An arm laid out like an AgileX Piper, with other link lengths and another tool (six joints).
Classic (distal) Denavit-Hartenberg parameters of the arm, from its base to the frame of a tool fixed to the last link. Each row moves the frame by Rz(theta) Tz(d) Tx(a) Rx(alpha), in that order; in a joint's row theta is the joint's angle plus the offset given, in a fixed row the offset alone. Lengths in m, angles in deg.
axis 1: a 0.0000, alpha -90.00, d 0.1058, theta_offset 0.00
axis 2: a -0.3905, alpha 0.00, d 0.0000, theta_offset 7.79
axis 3: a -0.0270, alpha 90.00, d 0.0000, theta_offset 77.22
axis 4: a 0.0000, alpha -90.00, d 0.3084, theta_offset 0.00
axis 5: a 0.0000, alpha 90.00, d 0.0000, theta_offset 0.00
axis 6: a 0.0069, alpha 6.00, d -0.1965, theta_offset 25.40
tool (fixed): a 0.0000, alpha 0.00, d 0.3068, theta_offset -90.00
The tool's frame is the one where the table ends.
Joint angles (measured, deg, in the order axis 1, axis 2, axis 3, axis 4, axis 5, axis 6), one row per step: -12.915, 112.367, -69.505, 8.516, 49.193, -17.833; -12.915, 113.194, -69.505, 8.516, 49.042, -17.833; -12.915, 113.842, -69.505, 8.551, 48.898, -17.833; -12.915, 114.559, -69.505, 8.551, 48.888, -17.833; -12.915, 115.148, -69.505, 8.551, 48.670, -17.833; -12.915, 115.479, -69.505, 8.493, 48.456, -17.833; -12.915, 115.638, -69.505, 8.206, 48.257, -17.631; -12.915, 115.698, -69.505, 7.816, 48.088, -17.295; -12.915, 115.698, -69.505, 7.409, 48.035, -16.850; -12.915, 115.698, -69.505, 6.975, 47.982, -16.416; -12.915, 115.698, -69.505, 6.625, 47.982, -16.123; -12.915, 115.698, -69.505, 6.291, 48.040, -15.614; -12.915, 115.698, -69.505, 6.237, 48.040, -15.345
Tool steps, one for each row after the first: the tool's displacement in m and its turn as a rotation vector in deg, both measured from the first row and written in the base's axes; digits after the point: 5 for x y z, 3 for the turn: 0.00104, -0.00026, -0.00650, 0.138, 0.664, -0.018; 0.00184, -0.00041, -0.01162, 0.264, 1.153, -0.056; 0.00239, -0.00054, -0.01726, 0.421, 1.843, -0.057; 0.00317, -0.00076, -0.02194, 0.485, 2.211, -0.082; 0.00374, -0.00102, -0.02457, 0.448, 2.342, -0.070; 0.00405, -0.00155, -0.02579, 0.219, 2.378, -0.108; 0.00417, -0.00216, -0.02620, -0.092, 2.375, -0.210; 0.00401, -0.00269, -0.02610, -0.385, 2.434, -0.396; 0.00385, -0.00326, -0.02600, -0.700, 2.494, -0.554; 0.00367, -0.00372, -0.02590, -0.945, 2.576, -0.620; 0.00330, -0.00404, -0.02580, -1.149, 2.728, -0.906; 0.00317, -0.00403, -0.02578, -1.175, 2.759, -1.138
